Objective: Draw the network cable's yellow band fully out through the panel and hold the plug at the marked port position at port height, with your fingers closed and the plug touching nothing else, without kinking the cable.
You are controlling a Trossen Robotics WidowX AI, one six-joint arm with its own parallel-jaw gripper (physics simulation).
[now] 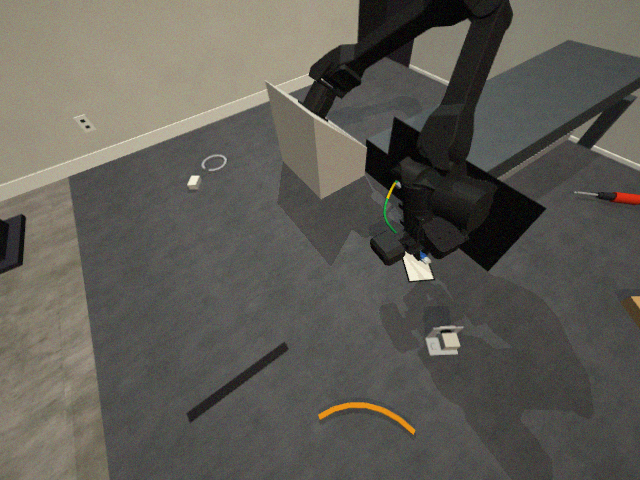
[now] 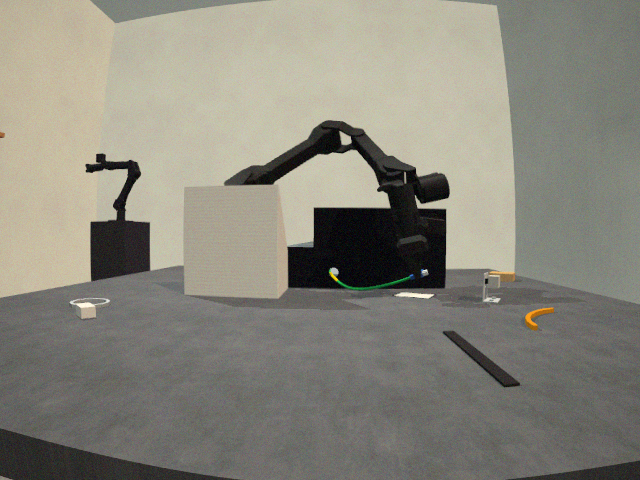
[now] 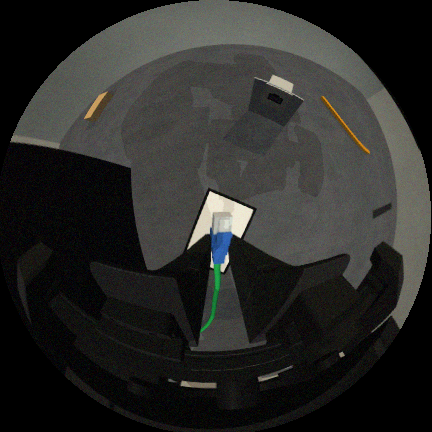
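Pixels of known places: gripper, fingertip midpoint: [image 1: 420,257] [image 2: 418,278] [image 3: 218,239]; arm's base at its link origin: [image 1: 312,111] [image 2: 233,216].
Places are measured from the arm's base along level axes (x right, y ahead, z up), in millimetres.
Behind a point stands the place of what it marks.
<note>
My gripper [image 1: 416,250] {x -6, y 413, z -134 mm} [image 2: 419,267] {x -6, y 413, z -134 mm} [image 3: 218,239] {x -6, y 413, z -134 mm} is shut on the blue boot of the network plug [image 1: 424,259] {x 1, y 425, z -118 mm} [image 2: 424,272] {x 3, y 426, z -121 mm} [image 3: 222,223] {x -2, y 428, z -116 mm}; the clear tip sticks out past the fingers, above the table. The green cable [image 1: 385,211] {x -44, y 258, z -158 mm} [image 2: 369,287] {x -20, y 306, z -157 mm} [image 3: 216,295] {x -15, y 342, z -150 mm} hangs in a smooth, shallow curve back to the black panel [image 1: 509,219] {x -119, y 473, z -28 mm} [image 2: 372,235] {x -114, y 314, z -42 mm} [image 3: 65,200] {x -119, y 459, z -78 mm}. Its yellow band [image 1: 391,191] {x -88, y 224, z -141 mm} [image 2: 333,276] {x -87, y 221, z -141 mm} shows in front of the panel, right up to the pale grommet [image 2: 334,270]; whether any yellow lies inside is unclear. A black-edged white card [image 1: 419,274] {x 2, y 430, z -173 mm} [image 2: 405,295] {x -14, y 387, z -174 mm} [image 3: 201,227] {x -27, y 416, z -173 mm} lies under the plug.
A white bracket [image 1: 435,352] {x 90, y 563, z -172 mm} [image 2: 485,293] {x 64, y 548, z -159 mm} [image 3: 257,95] {x 49, y 555, z -142 mm} with a dark port opening stands beyond the card. A beige box [image 1: 297,136] {x 65, y 34, z -24 mm} [image 2: 232,240] {x 66, y 20, z -54 mm} stands beside the panel. An orange curved strip [image 1: 361,405] {x 253, y 560, z -166 mm} [image 2: 532,317] {x 245, y 570, z -172 mm} [image 3: 345,125] {x 236, y 571, z -166 mm} and a dark bar [image 1: 237,382] {x 419, y 416, z -171 mm} [image 2: 480,358] {x 436, y 414, z -171 mm} [image 3: 382,210] {x 393, y 411, z -171 mm} lie farther off.
</note>
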